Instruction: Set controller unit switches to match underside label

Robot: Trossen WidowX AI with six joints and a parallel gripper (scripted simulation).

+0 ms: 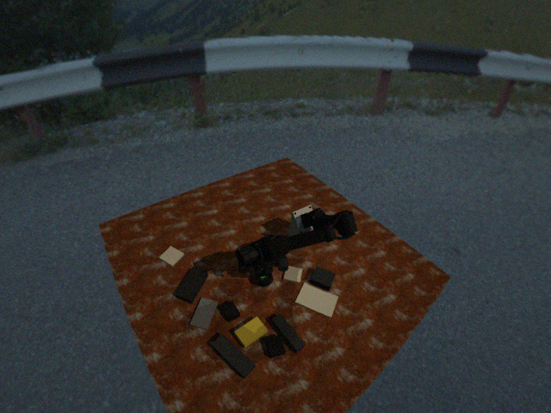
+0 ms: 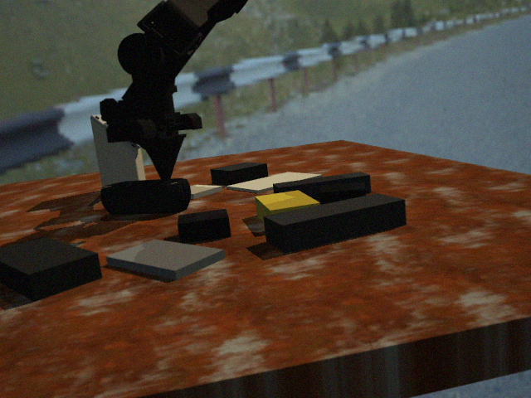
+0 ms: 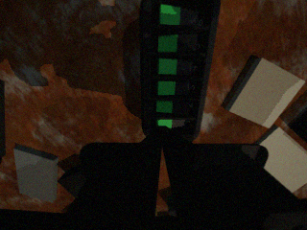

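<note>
My gripper tip is now 14 cm past the cream tile, 3 cm to the right of it and 5 cm above it. From my gripper tip the other things lie so: cream plate: 16 cm behind, 18 cm to the left, 5 cm below; then grey plate: 26 cm ahead, 2 cm to the left, 5 cm below; then yellow block: 14 cm ahead, 17 cm to the left, 4 cm below.
</note>
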